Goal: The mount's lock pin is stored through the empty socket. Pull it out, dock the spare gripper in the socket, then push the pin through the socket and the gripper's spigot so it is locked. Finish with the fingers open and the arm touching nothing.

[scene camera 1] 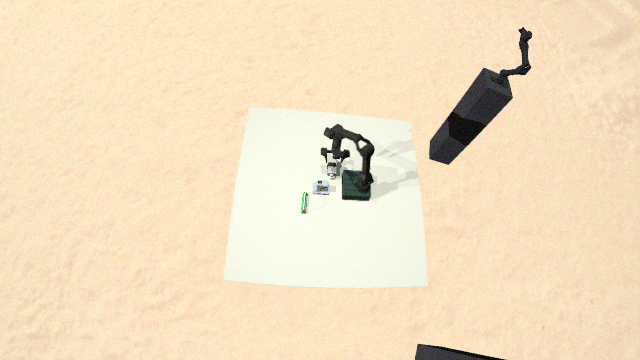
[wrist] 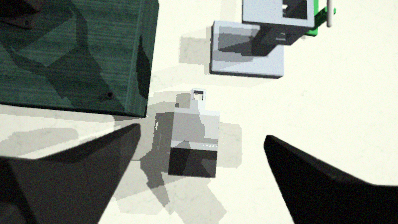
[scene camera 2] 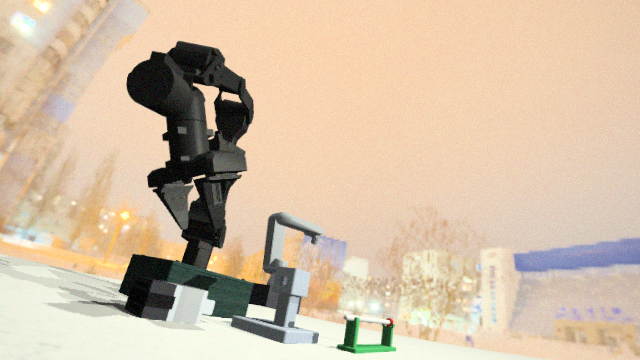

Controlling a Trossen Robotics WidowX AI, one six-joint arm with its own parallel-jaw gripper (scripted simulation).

Scene:
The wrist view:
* my gripper: 203,135
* spare gripper: 194,145

